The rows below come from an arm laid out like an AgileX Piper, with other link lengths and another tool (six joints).
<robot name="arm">
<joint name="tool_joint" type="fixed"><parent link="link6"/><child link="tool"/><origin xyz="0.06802 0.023 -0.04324" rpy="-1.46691 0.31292 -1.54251"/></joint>
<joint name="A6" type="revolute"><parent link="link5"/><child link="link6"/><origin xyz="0.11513 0 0.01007" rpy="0 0 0"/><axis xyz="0.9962 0 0.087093"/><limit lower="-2.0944" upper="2.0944"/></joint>
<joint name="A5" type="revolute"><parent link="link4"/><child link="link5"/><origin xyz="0 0 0" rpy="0 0 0"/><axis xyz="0 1 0"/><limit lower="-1.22" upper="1.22"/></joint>
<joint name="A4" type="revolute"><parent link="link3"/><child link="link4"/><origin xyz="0.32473 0 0.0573" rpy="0 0 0"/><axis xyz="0.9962 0 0.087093"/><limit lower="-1.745" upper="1.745"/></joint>
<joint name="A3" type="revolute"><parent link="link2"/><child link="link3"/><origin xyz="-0.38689 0 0.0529" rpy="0 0 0"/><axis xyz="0 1 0"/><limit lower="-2.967" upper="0"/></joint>
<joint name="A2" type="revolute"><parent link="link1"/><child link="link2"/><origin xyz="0 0 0" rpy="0 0 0"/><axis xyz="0 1 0"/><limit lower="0" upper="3.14"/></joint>
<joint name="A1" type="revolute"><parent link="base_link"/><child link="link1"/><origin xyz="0 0 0.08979" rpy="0 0 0"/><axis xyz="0 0 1"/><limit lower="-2.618" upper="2.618"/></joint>
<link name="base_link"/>
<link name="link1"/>
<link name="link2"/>
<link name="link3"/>
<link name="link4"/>
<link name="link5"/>
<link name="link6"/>
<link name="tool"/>
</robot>
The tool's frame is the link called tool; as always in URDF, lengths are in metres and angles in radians.
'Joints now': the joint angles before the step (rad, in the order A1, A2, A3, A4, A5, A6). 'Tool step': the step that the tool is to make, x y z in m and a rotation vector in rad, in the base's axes. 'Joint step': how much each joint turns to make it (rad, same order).
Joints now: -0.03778, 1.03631, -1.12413, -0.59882, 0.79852, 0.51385
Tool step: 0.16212, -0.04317, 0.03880, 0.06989, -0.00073, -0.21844
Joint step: -0.05733, 0.47385, -0.51659, -0.05779, 0.13877, 0.14620
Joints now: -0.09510, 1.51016, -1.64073, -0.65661, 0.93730, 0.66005
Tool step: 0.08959, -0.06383, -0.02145, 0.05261, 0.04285, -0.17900
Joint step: -0.09187, 0.31995, -0.37100, 0.01403, 0.13815, 0.01805
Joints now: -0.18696, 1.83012, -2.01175, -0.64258, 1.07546, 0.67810
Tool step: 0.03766, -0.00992, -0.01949, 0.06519, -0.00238, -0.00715
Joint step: -0.02257, 0.12377, -0.14524, 0.07438, 0.02797, -0.01778
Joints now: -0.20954, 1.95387, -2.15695, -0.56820, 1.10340, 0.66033
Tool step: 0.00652, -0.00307, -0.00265, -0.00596, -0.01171, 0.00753
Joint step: -0.00387, 0.01204, -0.00611, 0.00000, -0.02210, 0.00001
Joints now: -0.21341, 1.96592, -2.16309, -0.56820, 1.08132, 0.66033
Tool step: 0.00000, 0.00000, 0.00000, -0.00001, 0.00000, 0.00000
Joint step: 0.00000, 0.00000, 0.00001, -0.00001, -0.00001, 0.00000
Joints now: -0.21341, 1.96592, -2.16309, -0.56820, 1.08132, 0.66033
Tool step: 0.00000, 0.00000, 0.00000, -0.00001, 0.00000, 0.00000
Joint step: 0.00000, 0.00000, 0.00001, -0.00001, -0.00001, 0.00000
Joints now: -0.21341, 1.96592, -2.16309, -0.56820, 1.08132, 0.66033
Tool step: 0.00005, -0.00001, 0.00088, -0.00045, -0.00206, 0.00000
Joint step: 0.00000, 0.00000, -0.00213, 0.00000, 0.00002, -0.00001
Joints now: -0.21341, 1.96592, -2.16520, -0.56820, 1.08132, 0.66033
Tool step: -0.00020, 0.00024, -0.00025, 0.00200, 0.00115, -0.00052
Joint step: 0.00000, 0.00002, -0.00005, 0.00150, 0.00186, -0.00002
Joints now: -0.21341, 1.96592, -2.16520, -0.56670, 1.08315, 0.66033
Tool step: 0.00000, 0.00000, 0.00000, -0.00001, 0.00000, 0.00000
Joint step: 0.00000, 0.00000, 0.00001, -0.00001, -0.00001, 0.00000
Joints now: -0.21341, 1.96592, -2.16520, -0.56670, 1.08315, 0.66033
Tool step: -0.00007, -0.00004, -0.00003, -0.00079, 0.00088, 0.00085
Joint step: -0.00001, -0.00002, 0.00004, 0.00001, -0.00003, -0.00146
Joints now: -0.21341, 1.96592, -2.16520, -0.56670, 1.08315, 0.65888
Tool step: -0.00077, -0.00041, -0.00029, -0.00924, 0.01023, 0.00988
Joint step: 0.00000, -0.00001, 0.00001, 0.00000, 0.00000, -0.01696
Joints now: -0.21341, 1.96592, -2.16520, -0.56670, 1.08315, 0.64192
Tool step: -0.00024, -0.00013, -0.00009, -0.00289, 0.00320, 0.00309
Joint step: 0.00000, 0.00000, 0.00001, 0.00000, 0.00000, -0.00530
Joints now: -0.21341, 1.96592, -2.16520, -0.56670, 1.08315, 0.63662
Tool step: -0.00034, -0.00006, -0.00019, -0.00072, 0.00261, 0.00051
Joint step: 0.00000, 0.00001, -0.00002, 0.00000, 0.00158, -0.00227
